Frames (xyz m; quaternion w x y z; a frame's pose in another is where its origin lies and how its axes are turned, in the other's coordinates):
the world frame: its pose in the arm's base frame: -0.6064 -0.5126 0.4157 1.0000 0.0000 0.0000 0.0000
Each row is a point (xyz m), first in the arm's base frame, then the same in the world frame.
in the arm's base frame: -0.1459 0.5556 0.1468
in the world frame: 0.4605 1.0682 -0.2689
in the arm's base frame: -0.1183 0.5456 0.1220
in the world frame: 0.4881 1.0582 -0.2937
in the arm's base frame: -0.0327 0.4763 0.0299
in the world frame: 0.5737 0.9889 -0.3858
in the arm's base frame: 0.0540 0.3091 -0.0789
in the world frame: 0.6604 0.8217 -0.4946
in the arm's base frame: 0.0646 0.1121 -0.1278
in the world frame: 0.6710 0.6247 -0.5435
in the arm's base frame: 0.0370 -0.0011 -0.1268
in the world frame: 0.6434 0.5115 -0.5425
